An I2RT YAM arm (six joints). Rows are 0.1 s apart.
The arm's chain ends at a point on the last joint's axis. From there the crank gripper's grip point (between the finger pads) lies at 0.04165 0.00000 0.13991 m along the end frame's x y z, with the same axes.
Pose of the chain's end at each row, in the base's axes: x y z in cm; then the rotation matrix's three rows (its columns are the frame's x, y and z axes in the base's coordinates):
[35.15 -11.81 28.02], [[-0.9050 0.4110 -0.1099], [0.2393 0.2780 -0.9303], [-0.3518 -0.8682 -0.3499]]
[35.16 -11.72 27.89], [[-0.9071 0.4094 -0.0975], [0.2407 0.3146 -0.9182], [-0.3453 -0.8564 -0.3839]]
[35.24 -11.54 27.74], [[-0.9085 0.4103 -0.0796], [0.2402 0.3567 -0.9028], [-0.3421 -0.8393 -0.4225]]
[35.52 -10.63 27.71], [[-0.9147 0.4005 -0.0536], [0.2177 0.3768 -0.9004], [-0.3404 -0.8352 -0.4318]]
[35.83 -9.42 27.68], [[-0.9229 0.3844 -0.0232], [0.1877 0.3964 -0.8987], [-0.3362 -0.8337 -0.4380]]
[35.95 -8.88 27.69], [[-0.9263 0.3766 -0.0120], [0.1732 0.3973 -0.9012], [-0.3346 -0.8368 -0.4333]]
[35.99 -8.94 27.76], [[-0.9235 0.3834 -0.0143], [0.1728 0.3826 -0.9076], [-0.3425 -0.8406 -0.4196]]
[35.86 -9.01 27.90], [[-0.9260 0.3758 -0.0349], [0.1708 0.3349 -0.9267], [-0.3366 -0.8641 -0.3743]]
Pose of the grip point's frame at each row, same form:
[29.84 -23.83 21.66], [[-0.9050 0.4110 -0.1099], [0.2393 0.2780 -0.9303], [-0.3518 -0.8682 -0.3499]]
[30.02 -23.56 21.08], [[-0.9071 0.4094 -0.0975], [0.2407 0.3146 -0.9182], [-0.3453 -0.8564 -0.3839]]
[30.34 -23.17 20.40], [[-0.9085 0.4103 -0.0796], [0.2402 0.3567 -0.9028], [-0.3421 -0.8393 -0.4225]]
[30.96 -22.32 20.25], [[-0.9147 0.4005 -0.0536], [0.2177 0.3768 -0.9004], [-0.3404 -0.8352 -0.4318]]
[31.66 -21.21 20.15], [[-0.9229 0.3844 -0.0232], [0.1877 0.3964 -0.8987], [-0.3362 -0.8337 -0.4380]]
[31.92 -20.77 20.23], [[-0.9263 0.3766 -0.0120], [0.1732 0.3973 -0.9012], [-0.3346 -0.8368 -0.4333]]
[31.94 -20.92 20.46], [[-0.9235 0.3834 -0.0143], [0.1728 0.3826 -0.9076], [-0.3425 -0.8406 -0.4196]]
[31.51 -21.26 21.26], [[-0.9260 0.3758 -0.0349], [0.1708 0.3349 -0.9267], [-0.3366 -0.8641 -0.3743]]

